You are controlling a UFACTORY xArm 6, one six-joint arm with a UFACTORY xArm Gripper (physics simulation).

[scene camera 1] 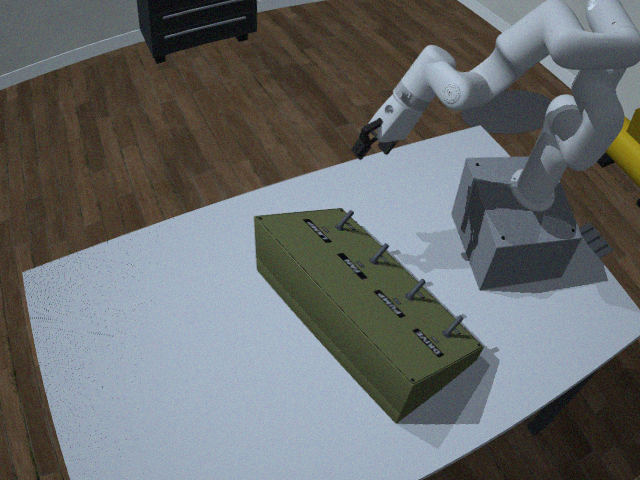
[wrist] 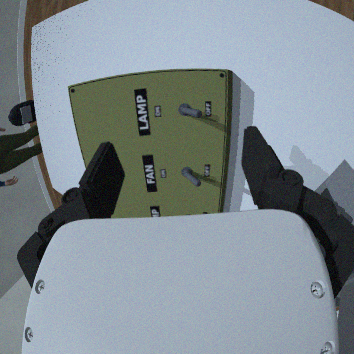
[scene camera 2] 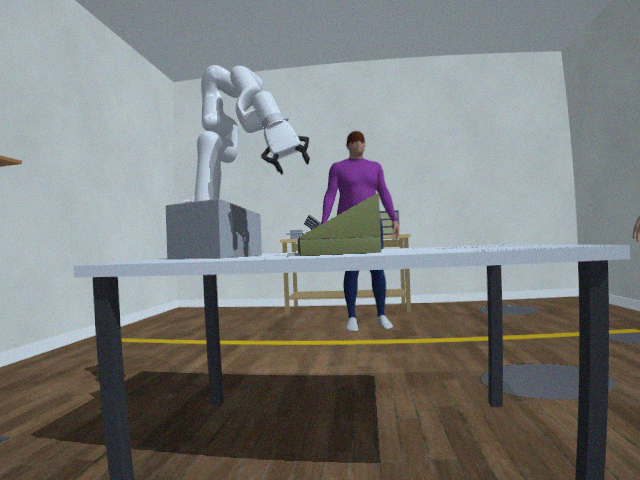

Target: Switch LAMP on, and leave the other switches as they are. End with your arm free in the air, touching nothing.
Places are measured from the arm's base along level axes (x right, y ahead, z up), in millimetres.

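Pixels of known places: gripper, fingertip midpoint: (scene camera 1: 369,152) (wrist: 178,150) (scene camera 2: 295,167); arm's base at its link origin: (scene camera 1: 532,190) (scene camera 2: 205,209).
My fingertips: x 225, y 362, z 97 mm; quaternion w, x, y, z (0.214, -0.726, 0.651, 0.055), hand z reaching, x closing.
For each thing: its top centre in the pictures, then the offset to it from my fingertips.
- LAMP lever at its top centre: (wrist: 186,113) (scene camera 1: 346,213) dz -152, dx -10, dy +54 mm
- FAN lever at its top centre: (wrist: 188,182) (scene camera 1: 381,247) dz -152, dx -130, dy +46 mm
- PUMP lever at its top centre: (scene camera 1: 418,283) dz -152, dx -250, dy +38 mm
- DRIVE lever at its top centre: (scene camera 1: 456,320) dz -152, dx -370, dy +30 mm
The green switch box (scene camera 1: 330,289) (scene camera 2: 351,232) (wrist: 115,120) has a sloped top with a row of grey levers. The LAMP lever (scene camera 1: 344,220) (wrist: 191,111) is at one end and leans to its OFF mark in the wrist view. The FAN lever (scene camera 1: 379,253) (wrist: 191,176) leans toward OFF too. The PUMP lever (scene camera 1: 415,289) and the DRIVE lever (scene camera 1: 453,326) lean the same way in scene camera 1. My gripper (scene camera 1: 374,148) (scene camera 2: 294,166) (wrist: 178,150) is open and empty, high above the table and apart from the box and its levers.
The white table (scene camera 1: 180,335) (scene camera 2: 465,255) (wrist: 125,40) bears the box and the grey robot base block (scene camera 1: 527,266) (scene camera 2: 193,229). A person in purple (scene camera 2: 356,180) stands behind the table, near a wooden bench (scene camera 2: 346,294). A dark drawer cabinet (scene camera 1: 199,25) stands on the floor.
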